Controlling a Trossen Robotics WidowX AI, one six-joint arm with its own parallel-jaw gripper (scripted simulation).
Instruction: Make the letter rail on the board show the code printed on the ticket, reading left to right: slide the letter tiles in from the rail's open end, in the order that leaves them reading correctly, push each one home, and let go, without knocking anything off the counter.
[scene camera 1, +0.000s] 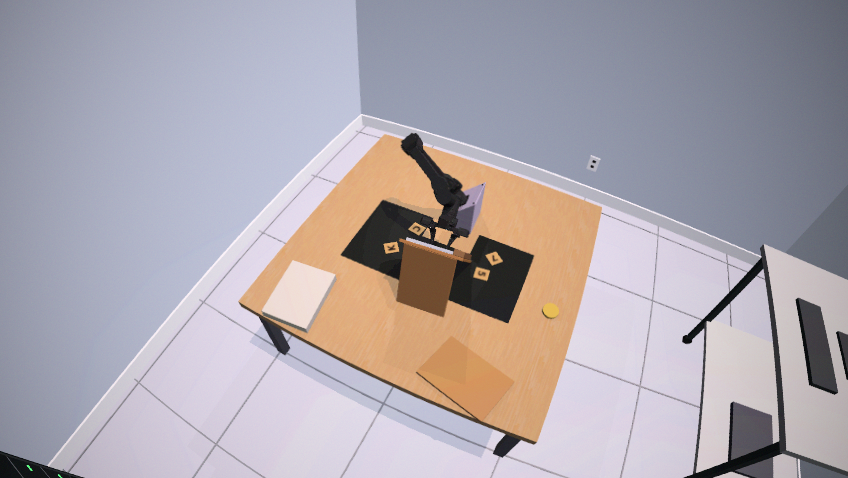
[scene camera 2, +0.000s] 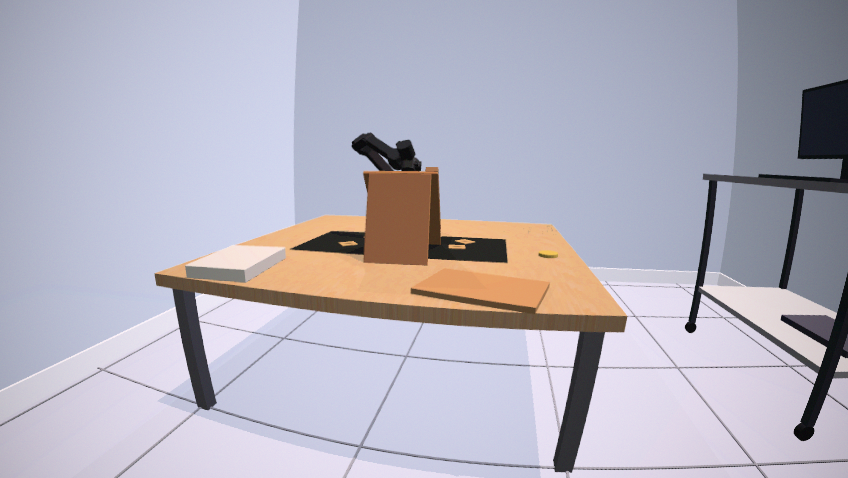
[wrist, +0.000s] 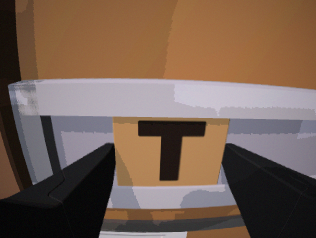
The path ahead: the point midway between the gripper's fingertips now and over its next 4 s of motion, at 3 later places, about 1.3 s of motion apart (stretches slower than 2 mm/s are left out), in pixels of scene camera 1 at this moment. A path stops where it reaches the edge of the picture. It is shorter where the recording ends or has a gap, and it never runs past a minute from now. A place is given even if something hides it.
My gripper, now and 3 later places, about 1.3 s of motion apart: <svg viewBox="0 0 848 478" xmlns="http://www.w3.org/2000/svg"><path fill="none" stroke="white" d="M438 248L443 250L446 245L448 240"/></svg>
